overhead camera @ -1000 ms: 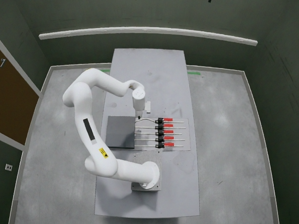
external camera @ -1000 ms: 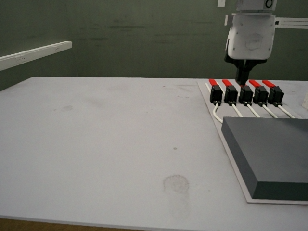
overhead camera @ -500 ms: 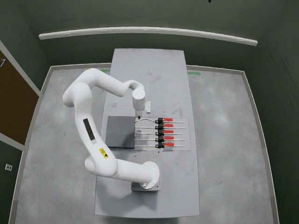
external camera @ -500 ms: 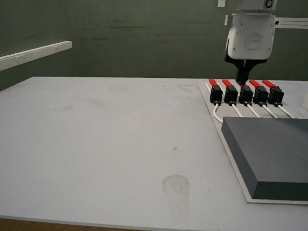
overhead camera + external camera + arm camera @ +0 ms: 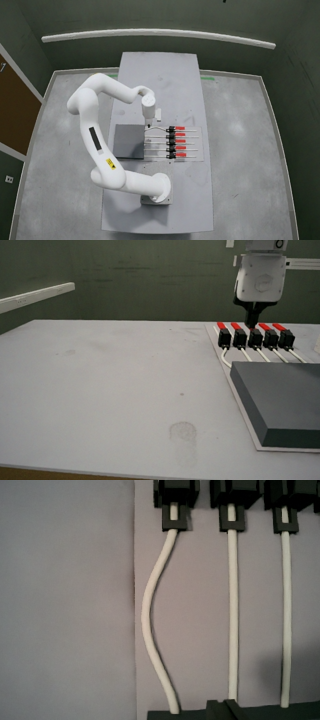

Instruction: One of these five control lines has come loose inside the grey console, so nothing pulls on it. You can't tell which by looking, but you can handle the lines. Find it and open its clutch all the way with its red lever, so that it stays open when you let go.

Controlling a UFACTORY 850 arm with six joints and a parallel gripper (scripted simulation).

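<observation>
The thin pale baseplate lies 32 cm to the right of my hand, 15 cm below it and 7 cm behind it.
</observation>
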